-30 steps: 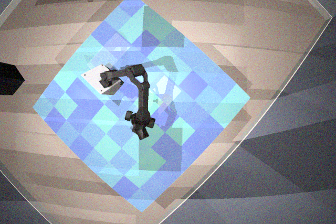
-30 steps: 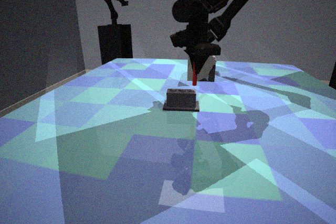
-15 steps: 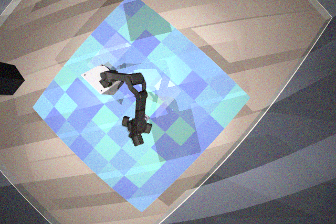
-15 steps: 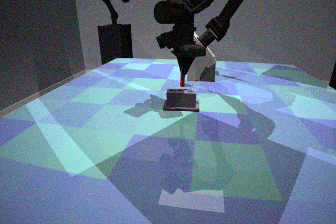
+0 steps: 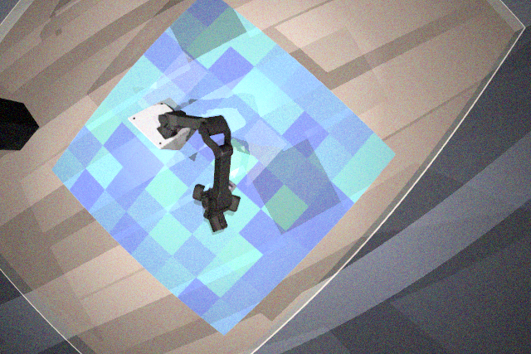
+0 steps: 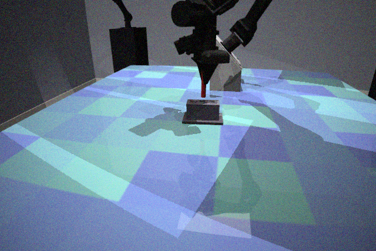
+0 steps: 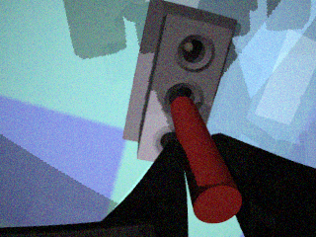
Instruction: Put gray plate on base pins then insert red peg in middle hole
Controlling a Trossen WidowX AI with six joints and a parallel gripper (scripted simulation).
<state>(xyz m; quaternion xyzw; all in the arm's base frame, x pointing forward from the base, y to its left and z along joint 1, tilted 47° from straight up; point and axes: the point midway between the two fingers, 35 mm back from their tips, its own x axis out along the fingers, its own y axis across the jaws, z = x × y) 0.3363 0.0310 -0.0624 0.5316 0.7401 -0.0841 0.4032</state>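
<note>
My gripper tip is now right at the red peg. Also, from my gripper tip: plate 70 mm below; then gray base 110 mm below.
</note>
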